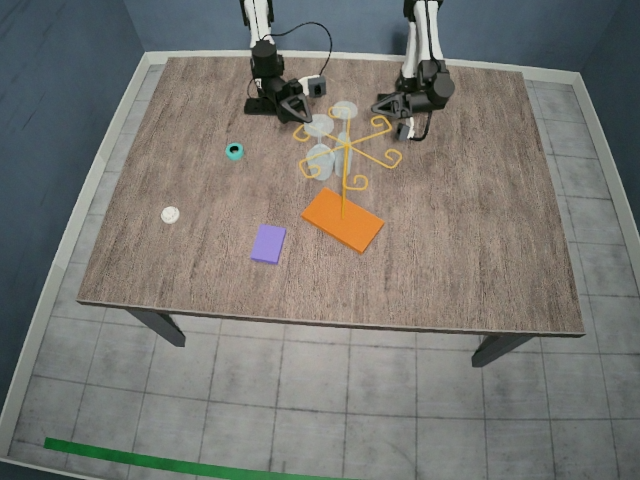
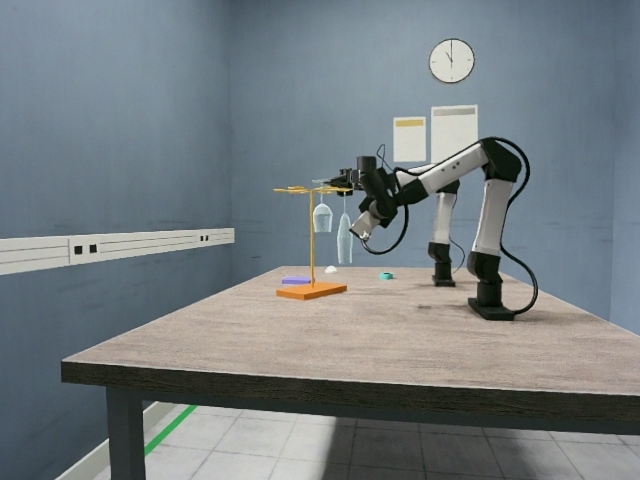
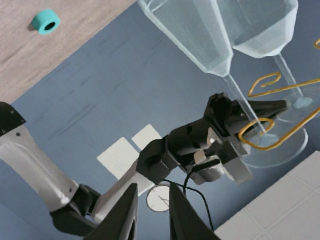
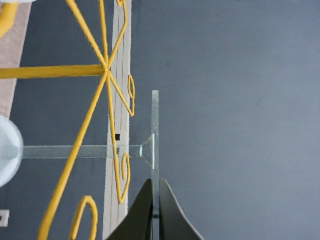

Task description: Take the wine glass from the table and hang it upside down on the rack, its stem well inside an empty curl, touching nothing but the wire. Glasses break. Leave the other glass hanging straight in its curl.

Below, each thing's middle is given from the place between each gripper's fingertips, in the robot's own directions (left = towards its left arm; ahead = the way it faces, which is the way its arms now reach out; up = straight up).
I see my left gripper (image 2: 371, 212) 20 cm short of the yellow wire rack (image 1: 356, 228), 9 cm to the left of it and 9 cm above it.
Now: the yellow wire rack 50 mm ahead of my right hand (image 1: 310, 122), 90 mm to the left of it and 210 mm below it.
